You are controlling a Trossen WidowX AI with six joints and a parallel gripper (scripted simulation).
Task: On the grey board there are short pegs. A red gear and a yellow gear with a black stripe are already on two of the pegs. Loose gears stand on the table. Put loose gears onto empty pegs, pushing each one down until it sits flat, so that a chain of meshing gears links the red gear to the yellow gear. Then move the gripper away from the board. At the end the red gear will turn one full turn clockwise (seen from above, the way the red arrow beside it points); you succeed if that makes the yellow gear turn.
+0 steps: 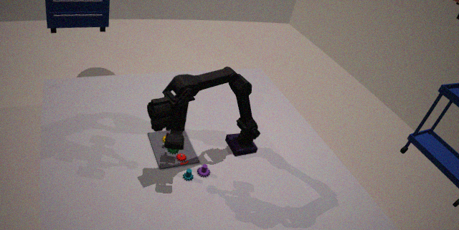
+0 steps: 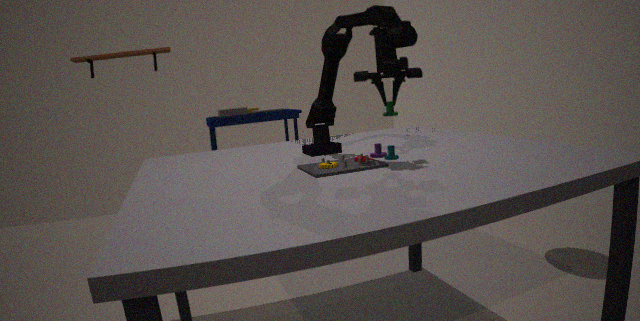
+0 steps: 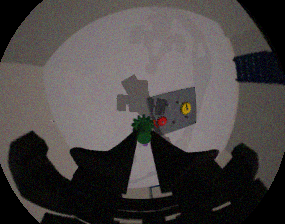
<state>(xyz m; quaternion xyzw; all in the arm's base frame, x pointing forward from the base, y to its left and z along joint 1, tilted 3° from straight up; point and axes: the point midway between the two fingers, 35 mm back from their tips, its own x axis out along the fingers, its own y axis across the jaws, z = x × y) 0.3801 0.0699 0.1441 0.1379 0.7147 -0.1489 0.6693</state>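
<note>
Right now the red gear is 70 mm behind my gripper tip, 70 mm to the right of it and 150 mm below it. From my gripper tip the other things lie so: teal gear (60 mm behind, 30 mm to the left, 150 mm below); then red arrow (70 mm behind, 40 mm to the right, 150 mm below); then green gear (10 mm below).
</note>
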